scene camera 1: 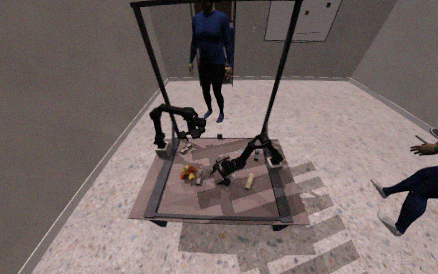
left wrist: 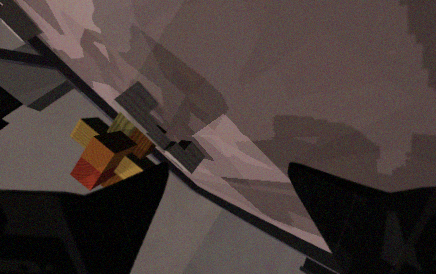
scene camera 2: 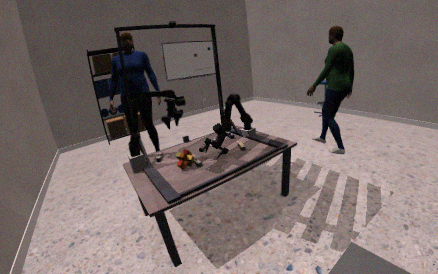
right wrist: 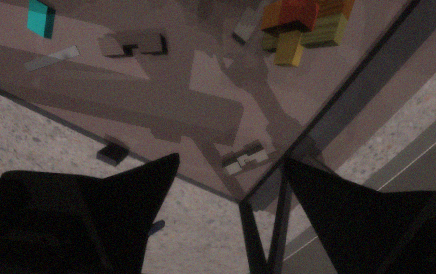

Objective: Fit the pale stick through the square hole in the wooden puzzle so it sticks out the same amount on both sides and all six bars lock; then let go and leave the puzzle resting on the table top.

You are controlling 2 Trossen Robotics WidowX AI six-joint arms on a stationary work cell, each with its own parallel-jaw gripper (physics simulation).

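Frame: origin at the left arm's base, x ahead, y left, z up, level; centimetres.
Seen in the pictures: left gripper, between the fingertips: (scene camera 1: 213, 179) (left wrist: 229, 168) (scene camera 2: 211, 155); right gripper, between the fingertips: (scene camera 1: 193, 139) (scene camera 2: 173, 127) (right wrist: 231, 160); left arm's base, origin of its link: (scene camera 1: 274, 161) (scene camera 2: 247, 128); right arm's base, origin of its link: (scene camera 1: 161, 145) (scene camera 2: 135, 154).
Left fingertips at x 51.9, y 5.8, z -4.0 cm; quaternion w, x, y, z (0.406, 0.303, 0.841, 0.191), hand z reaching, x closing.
Pixels of each thing's middle, then the offset from my left fingertips to it. Level surfaces: height alone.
- wooden puzzle, middle of its body: (left wrist: 132, 157) (scene camera 2: 186, 159) (scene camera 1: 189, 175) dx +18.3, dy -4.9, dz +3.3 cm
- table top, height of its surface: dz -2.8 cm
- pale stick, middle of its body: (scene camera 2: 241, 145) (scene camera 1: 249, 181) dx -27.6, dy +5.5, dz -1.2 cm
- grey notched bar, middle of its body: (left wrist: 163, 132) (right wrist: 257, 7) (scene camera 2: 195, 161) (scene camera 1: 199, 176) dx +11.0, dy -4.5, dz -1.2 cm
- notched piece, middle of its body: (right wrist: 243, 160) (scene camera 2: 159, 156) (scene camera 1: 186, 148) dx +22.7, dy -36.5, dz -1.2 cm
- brownish notched bar, middle of its body: (right wrist: 134, 46) dx -10.3, dy -19.4, dz -1.2 cm
- teal block, middle of its body: (right wrist: 41, 19) dx -30.5, dy -20.8, dz -2.0 cm
The wooden puzzle (scene camera 1: 188, 173) (scene camera 2: 185, 158) (left wrist: 100, 154) (right wrist: 298, 15), of crossed red, orange and yellow bars, rests on the table top (scene camera 1: 172, 200). The pale stick (scene camera 1: 249, 181) (scene camera 2: 241, 145) lies flat on the table, right of the puzzle in both scene views. It does not show in the wrist views. My left gripper (scene camera 1: 218, 176) (scene camera 2: 212, 151) (left wrist: 229, 168) is open and empty, low over the table between puzzle and stick. My right gripper (scene camera 1: 189, 136) (scene camera 2: 172, 124) (right wrist: 231, 160) is open and empty, high near the table's far left part in scene camera 1.
A grey notched bar (scene camera 1: 199, 177) (scene camera 2: 198, 162) (left wrist: 190, 157) lies close beside the puzzle. Another notched piece (scene camera 1: 185, 148) (scene camera 2: 159, 156) (right wrist: 245, 159) lies near a table corner. The right wrist view also shows a brownish notched bar (right wrist: 132, 45) and a teal block (right wrist: 40, 19). Frame posts (scene camera 1: 278, 70) rise behind.
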